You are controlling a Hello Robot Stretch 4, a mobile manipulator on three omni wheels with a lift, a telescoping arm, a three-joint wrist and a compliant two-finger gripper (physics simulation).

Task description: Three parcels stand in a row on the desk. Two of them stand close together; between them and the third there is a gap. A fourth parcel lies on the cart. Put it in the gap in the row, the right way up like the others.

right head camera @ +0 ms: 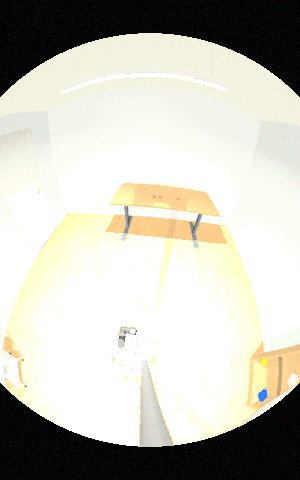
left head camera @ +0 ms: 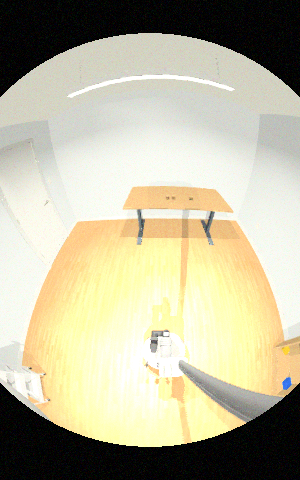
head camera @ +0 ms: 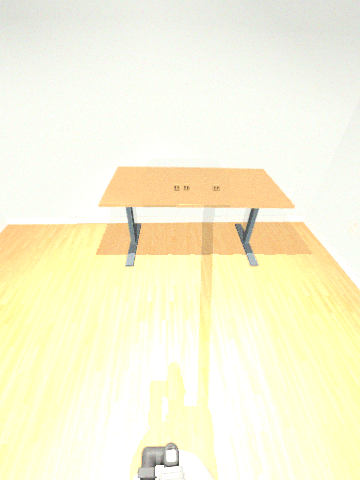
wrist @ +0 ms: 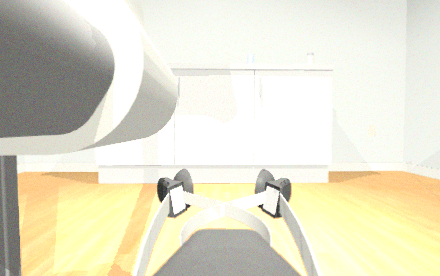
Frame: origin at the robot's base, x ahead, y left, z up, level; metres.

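Seen in the pictures: gripper, fingertip midpoint: (right head camera: pixel 117 362) (left head camera: pixel 151 367) (wrist: pixel 223 184).
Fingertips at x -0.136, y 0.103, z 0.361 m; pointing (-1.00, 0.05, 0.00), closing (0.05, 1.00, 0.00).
A point is followed by its place in that frame.
Three small brown parcels stand in a row on the desk (head camera: pixel 135 192) {x 1.712, y 0.224, z 0.693 m} (left head camera: pixel 142 201) {x 1.674, y 0.228, z 0.693 m} (right head camera: pixel 127 195) {x 1.756, y 0.258, z 0.693 m}. The left parcel (head camera: pixel 176 188) {x 1.729, y -0.116, z 0.715 m} (left head camera: pixel 167 198) {x 1.729, y -0.118, z 0.702 m} (right head camera: pixel 154 197) {x 1.726, y -0.126, z 0.698 m} and the middle parcel (head camera: pixel 186 188) {x 1.729, y -0.200, z 0.714 m} (left head camera: pixel 173 198) {x 1.727, y -0.202, z 0.704 m} (right head camera: pixel 160 197) {x 1.726, y -0.209, z 0.705 m} are close together; a wider gap separates them from the right parcel (head camera: pixel 216 188) {x 1.716, y -0.453, z 0.718 m} (left head camera: pixel 191 199) {x 1.714, y -0.462, z 0.700 m} (right head camera: pixel 178 199) {x 1.712, y -0.462, z 0.709 m}. They are too small to read details. The white cart (left head camera: pixel 33 385) (right head camera: pixel 11 369) shows partly at the lower left edge; no parcel can be made out on it. My gripper (wrist: pixel 223 184) {x -0.136, y 0.103, z 0.361 m} is open and empty, far from the desk.
A wooden shelf unit (left head camera: pixel 295 344) {x -0.517, y -1.720, z 0.216 m} (right head camera: pixel 254 382) {x -0.789, y -1.466, z 0.073 m} with blue and yellow things stands at the lower right. A white door (left head camera: pixel 25 185) {x 1.450, y 1.930, z 1.358 m} is on the left wall. In the wrist view, a white cabinet (wrist: pixel 215 145) {x -1.867, y 0.139, z 0.274 m} stands against a wall, with two small things on top.
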